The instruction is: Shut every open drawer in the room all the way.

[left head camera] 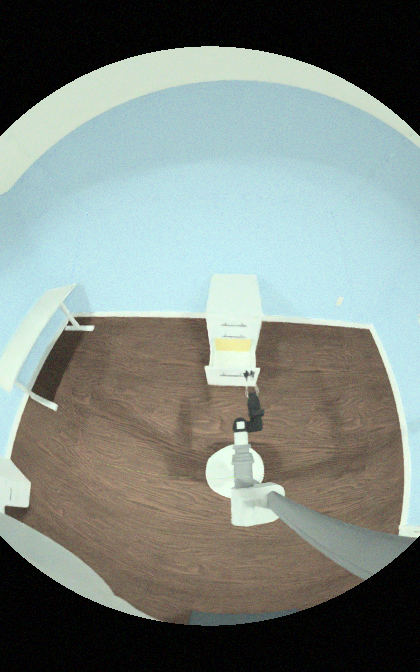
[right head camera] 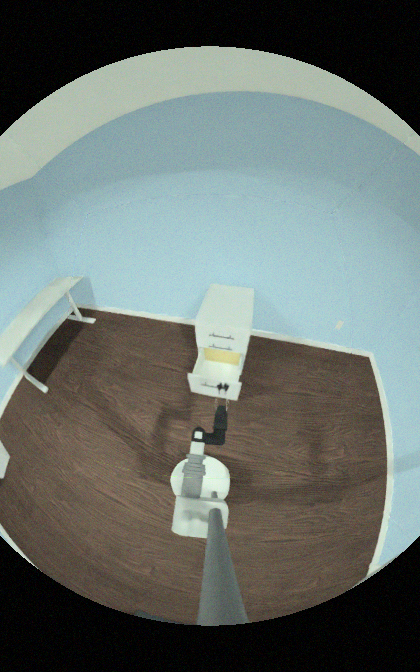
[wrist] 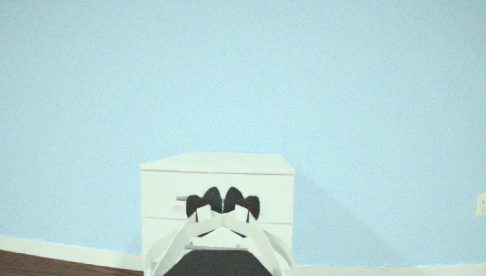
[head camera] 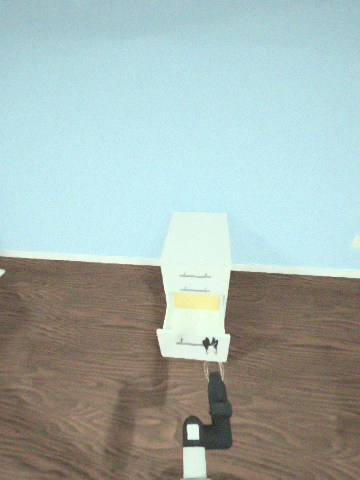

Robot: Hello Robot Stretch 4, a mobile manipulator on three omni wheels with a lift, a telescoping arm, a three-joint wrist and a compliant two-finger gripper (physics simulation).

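Places are measured from the robot's base along level axes (x right, y ahead, z up), in millimetres.
Where they show: gripper, fingertip midpoint: (wrist: 223, 202) (head camera: 209, 337).
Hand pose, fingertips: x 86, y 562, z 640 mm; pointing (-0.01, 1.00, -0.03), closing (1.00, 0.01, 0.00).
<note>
Each offset is from my fingertips to the top centre of the thing. "*": to the spot under its first point.
A white drawer cabinet (head camera: 200, 237) (left head camera: 234, 295) (right head camera: 226, 307) (wrist: 217, 162) stands against the blue wall. Its bottom drawer {* dx -203, dy +194, dz -450 mm} (head camera: 170, 345) (left head camera: 215, 376) (right head camera: 200, 384) is pulled far out, with a yellow panel visible behind its white interior. The two upper drawers sit flush, each with a grey bar handle. My gripper (head camera: 210, 344) (left head camera: 249, 374) (right head camera: 223, 387) (wrist: 223, 202) is shut with its black fingertips together and holds no thing. In the head views it overlaps the right part of the open drawer's front; its exact height and any contact cannot be told.
A white table (left head camera: 37, 327) (right head camera: 40, 317) stands at the left wall. Part of another white cabinet (left head camera: 14, 485) (right head camera: 2, 459) shows at the left edge, with a handle visible in the left head view. A wall outlet {dx +1271, dy +877, dz -211 mm} (left head camera: 340, 301) (right head camera: 339, 324) (wrist: 481, 205) is right of the drawer cabinet.
</note>
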